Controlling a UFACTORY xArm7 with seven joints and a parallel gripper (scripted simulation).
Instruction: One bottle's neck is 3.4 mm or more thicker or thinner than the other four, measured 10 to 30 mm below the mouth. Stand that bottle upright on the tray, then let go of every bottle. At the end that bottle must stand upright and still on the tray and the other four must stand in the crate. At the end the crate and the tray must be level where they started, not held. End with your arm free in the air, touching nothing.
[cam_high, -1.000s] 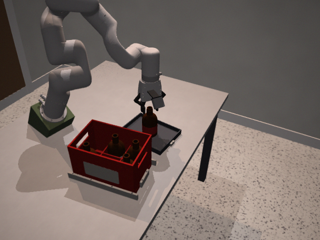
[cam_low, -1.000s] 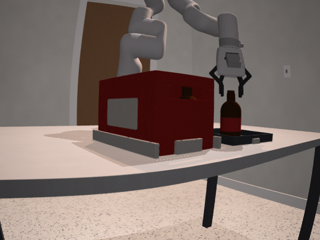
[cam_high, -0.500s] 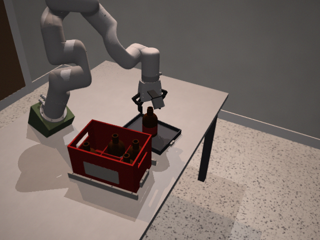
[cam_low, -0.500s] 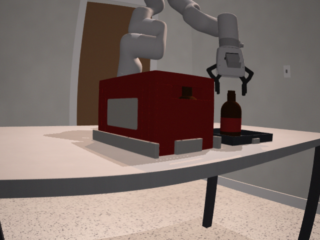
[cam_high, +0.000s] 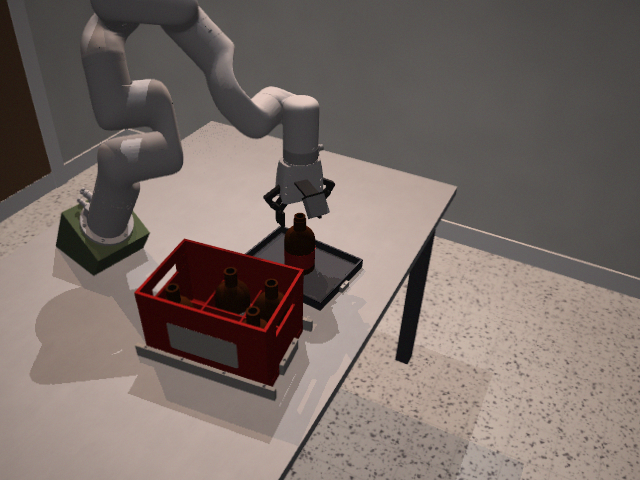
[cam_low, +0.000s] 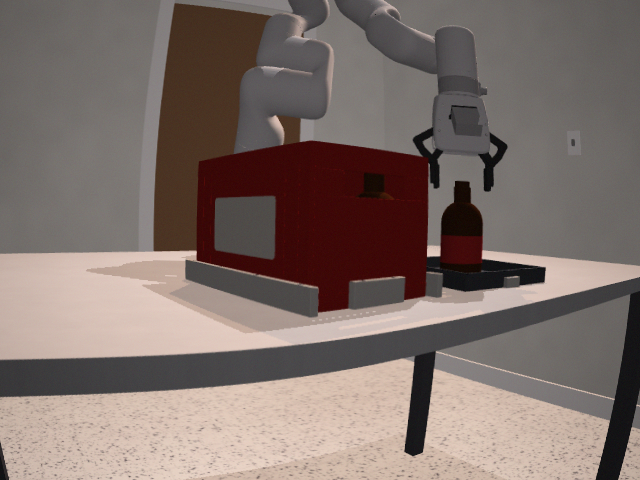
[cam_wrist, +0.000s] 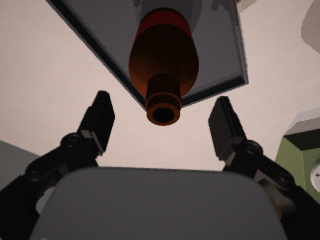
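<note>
Right now the black tray is 14 cm below my hand. The rest, counted from my hand: red crate 4 cm behind, 29 cm to the right, 7 cm below.
</note>
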